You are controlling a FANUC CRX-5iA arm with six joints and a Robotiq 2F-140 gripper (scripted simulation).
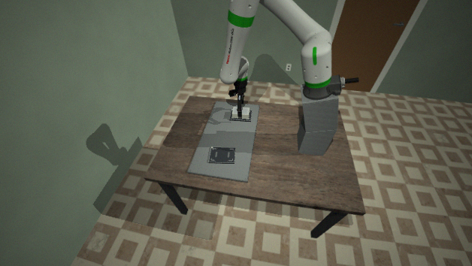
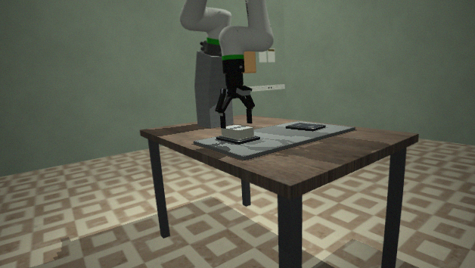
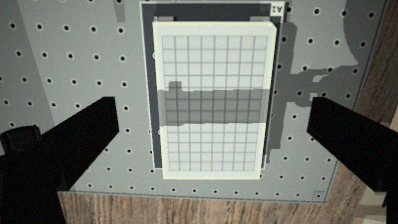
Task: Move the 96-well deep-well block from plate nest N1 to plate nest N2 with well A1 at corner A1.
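My gripper is now 4 cm above the white 96-well deep-well block. Round my hand: plate nest (39 cm to the left, 6 cm below, 3 cm ahead).
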